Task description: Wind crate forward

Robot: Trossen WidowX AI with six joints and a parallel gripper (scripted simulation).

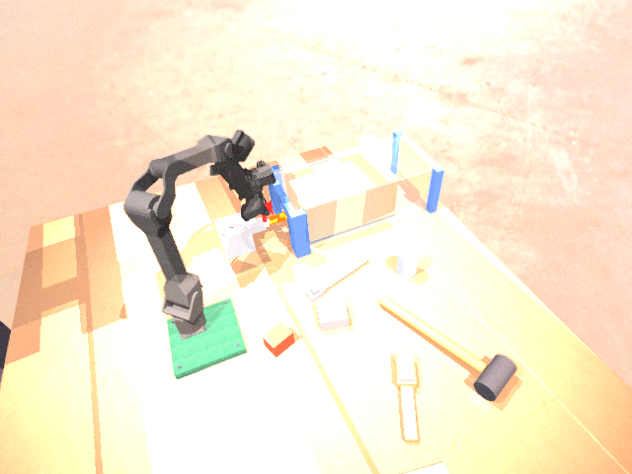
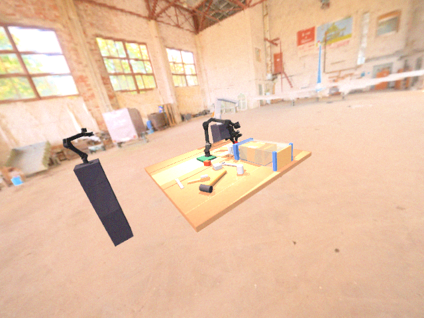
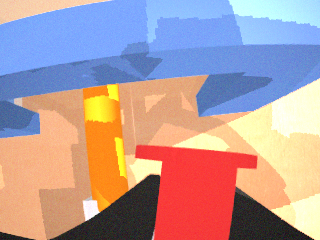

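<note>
Now: the white crank handle 5 cm behind my gripper tip, 3 cm below it and 2 cm to the left of it. Round my gripper tip: blue steel frame 6 cm ahead, 4 cm to the left, 3 cm below; then hand winch 12 cm behind, 10 cm below, 4 cm to the left; then red grip 1 cm behind.
</note>
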